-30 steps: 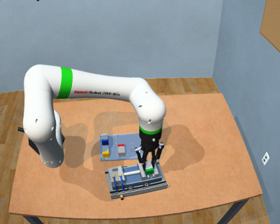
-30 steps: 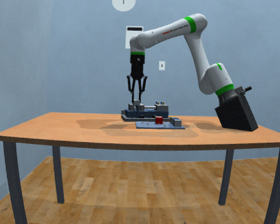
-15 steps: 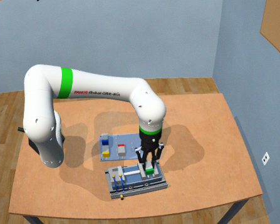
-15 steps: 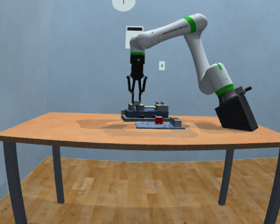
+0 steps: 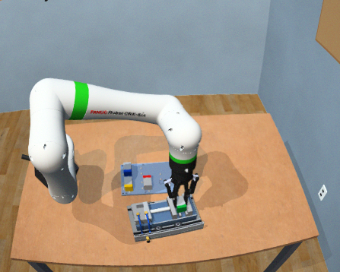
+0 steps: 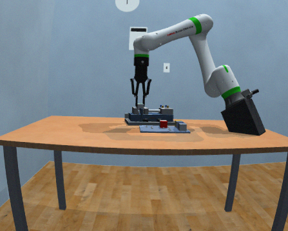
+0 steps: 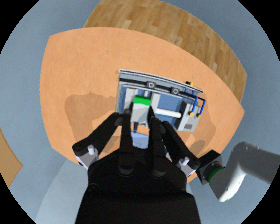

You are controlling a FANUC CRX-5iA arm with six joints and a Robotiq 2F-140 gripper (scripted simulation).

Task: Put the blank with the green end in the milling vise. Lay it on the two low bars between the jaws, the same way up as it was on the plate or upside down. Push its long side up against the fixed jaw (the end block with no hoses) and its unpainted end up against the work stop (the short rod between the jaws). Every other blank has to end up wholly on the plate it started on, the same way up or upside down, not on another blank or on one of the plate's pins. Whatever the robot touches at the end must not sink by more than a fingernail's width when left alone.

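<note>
Now: the green-ended blank 3 cm below my hand. Also, from my hand: hosed end block: 16 cm behind, 1 cm to the right, 6 cm below; grey jaw block: 3 cm behind, 6 cm below; fixed jaw: 3 cm ahead, 1 cm to the left, 6 cm below.
</note>
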